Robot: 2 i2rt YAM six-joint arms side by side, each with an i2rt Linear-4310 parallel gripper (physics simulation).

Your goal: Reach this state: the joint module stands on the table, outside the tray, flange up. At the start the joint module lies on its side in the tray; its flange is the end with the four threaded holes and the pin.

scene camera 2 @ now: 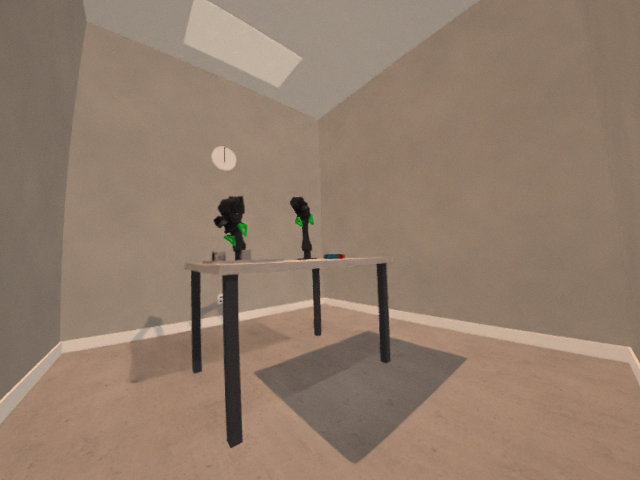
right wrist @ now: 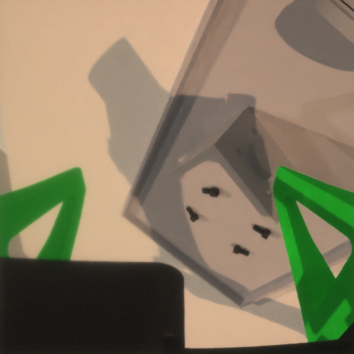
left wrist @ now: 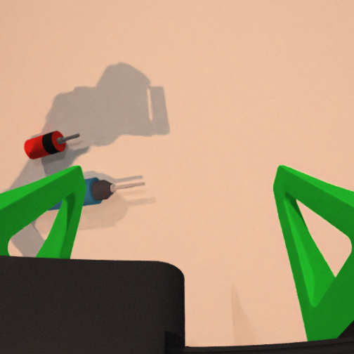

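Observation:
The joint module lies in the tray at the left end of the table in scene camera 2, small there. In the right wrist view a sliver of the joint module shows at the top right corner, beside its round shadow; its flange holes and pin cannot be made out. My right gripper is open and empty above the tray's corner, with the module beyond its fingers. My left gripper is open and empty above the table, away from the tray.
A grey angle bracket stands in the tray, near several black screws. A blue tool with a thin shaft and a red tool lie on the table under the left gripper.

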